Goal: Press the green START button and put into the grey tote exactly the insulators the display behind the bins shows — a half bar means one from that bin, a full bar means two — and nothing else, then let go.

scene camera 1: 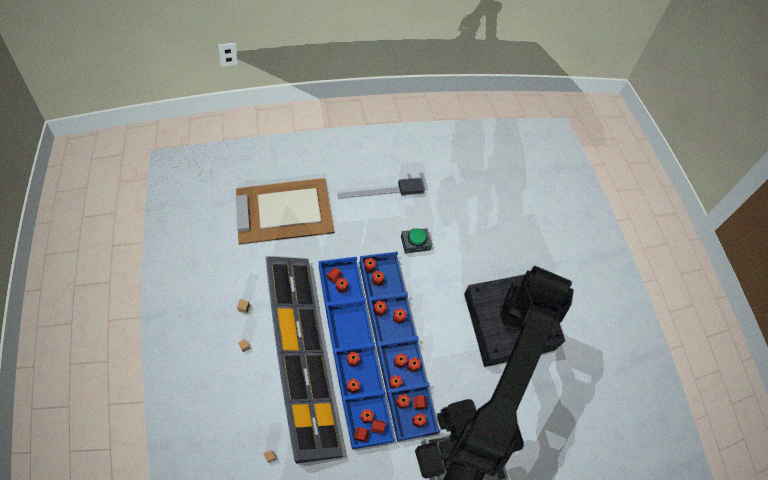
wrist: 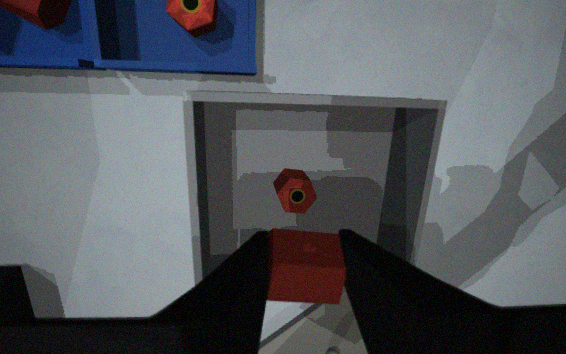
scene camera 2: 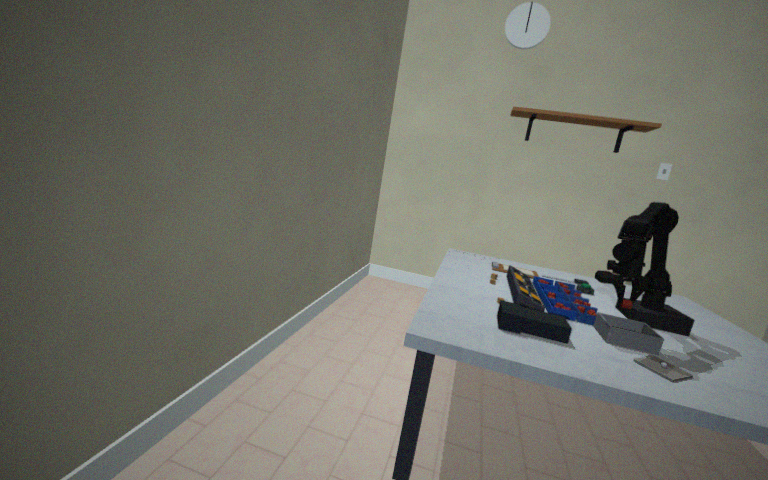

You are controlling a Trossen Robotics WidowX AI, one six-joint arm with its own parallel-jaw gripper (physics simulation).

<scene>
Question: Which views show my gripper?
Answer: Scene camera 1, the wrist view and scene camera 2: all of them.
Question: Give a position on a grey caliper-like tool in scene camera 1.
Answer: At 411, 185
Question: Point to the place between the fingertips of my gripper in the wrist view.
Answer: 303, 241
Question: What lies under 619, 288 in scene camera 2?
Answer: My gripper.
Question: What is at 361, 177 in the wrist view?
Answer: A grey tote.
</scene>
